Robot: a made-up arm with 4 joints.
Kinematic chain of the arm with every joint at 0, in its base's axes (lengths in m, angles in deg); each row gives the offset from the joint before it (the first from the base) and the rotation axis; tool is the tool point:
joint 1: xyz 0 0 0.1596 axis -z
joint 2: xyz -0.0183 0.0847 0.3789 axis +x
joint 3: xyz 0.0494 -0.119 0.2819 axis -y
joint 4: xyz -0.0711 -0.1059 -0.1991 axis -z
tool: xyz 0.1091 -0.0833 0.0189
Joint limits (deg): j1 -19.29..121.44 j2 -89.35..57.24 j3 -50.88..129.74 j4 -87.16..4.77
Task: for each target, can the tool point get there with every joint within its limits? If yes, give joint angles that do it. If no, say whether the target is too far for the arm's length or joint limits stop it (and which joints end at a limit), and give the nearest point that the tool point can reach.
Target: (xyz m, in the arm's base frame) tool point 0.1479 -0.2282 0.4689
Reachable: yes | joints -3.03 35.41 20.97 -3.46
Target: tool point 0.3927 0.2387 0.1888
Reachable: no: joint limits stop it (at a limit: joint 1, joint 2) | nearest point 0.2036 -0.1082 0.3987 | short by 0.447 m
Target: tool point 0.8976 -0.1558 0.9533
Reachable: no: too far | nearest point 0.5271 -0.0915 0.8328 | short by 0.395 m
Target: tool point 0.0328 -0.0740 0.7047
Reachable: yes | joints 80.51 -33.35 2.09 -72.81
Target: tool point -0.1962 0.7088 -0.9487
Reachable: no: too far | nearest point -0.1311 0.1848 0.3501 | short by 1.402 m
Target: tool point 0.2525 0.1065 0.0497
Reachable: no: joint limits stop it (at a limit: joint 1, joint 2, joint 4) | nearest point 0.1674 -0.1386 0.3358 | short by 0.386 m
